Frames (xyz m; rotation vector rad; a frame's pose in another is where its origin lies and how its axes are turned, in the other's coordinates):
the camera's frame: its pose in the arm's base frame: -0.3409 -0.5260 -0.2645 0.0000 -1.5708 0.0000
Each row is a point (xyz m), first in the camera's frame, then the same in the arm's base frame.
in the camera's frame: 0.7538 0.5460 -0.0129
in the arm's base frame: -0.3280 0.0200 0.4893
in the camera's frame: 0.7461 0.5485 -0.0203
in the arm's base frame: -0.3206 0.0225 0.4816
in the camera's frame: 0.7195 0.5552 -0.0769
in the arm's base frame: -0.2640 0.0292 0.4550
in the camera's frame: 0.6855 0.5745 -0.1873
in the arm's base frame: -0.1536 0.0485 0.4210
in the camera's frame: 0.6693 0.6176 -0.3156
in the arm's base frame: -0.0253 0.0916 0.4048
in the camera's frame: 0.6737 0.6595 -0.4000
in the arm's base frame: 0.0591 0.1335 0.4092
